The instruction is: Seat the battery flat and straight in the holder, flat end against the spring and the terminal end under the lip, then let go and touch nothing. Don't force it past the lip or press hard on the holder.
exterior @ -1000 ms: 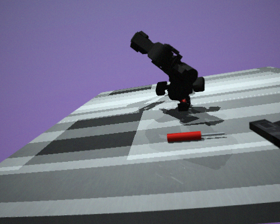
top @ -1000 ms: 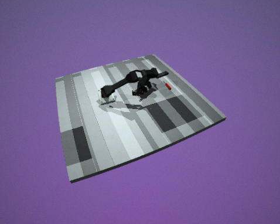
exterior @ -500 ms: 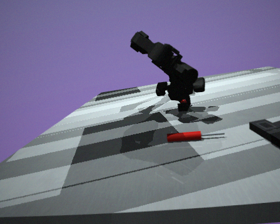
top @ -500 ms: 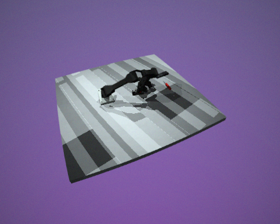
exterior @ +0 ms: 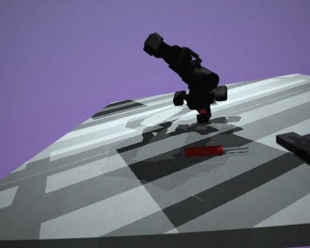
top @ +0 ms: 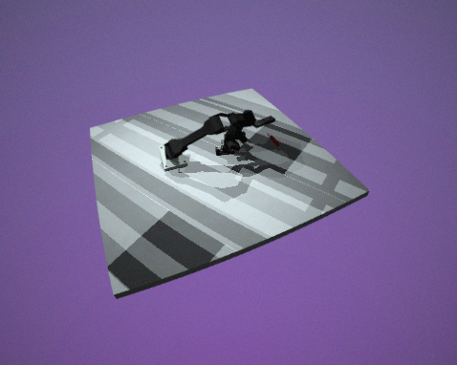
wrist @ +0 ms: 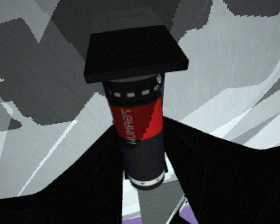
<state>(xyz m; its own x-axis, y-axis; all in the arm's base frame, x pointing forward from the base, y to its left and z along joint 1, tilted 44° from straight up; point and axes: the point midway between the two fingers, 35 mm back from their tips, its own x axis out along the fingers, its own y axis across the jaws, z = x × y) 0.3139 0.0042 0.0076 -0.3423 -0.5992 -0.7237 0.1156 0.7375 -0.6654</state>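
The battery lies 1 cm above my gripper tip. From my gripper tip the other things lie so: red-handled screwdriver: 31 cm ahead, 5 cm to the left, 1 cm below; flat black box: 33 cm ahead, 23 cm to the left, 1 cm below.
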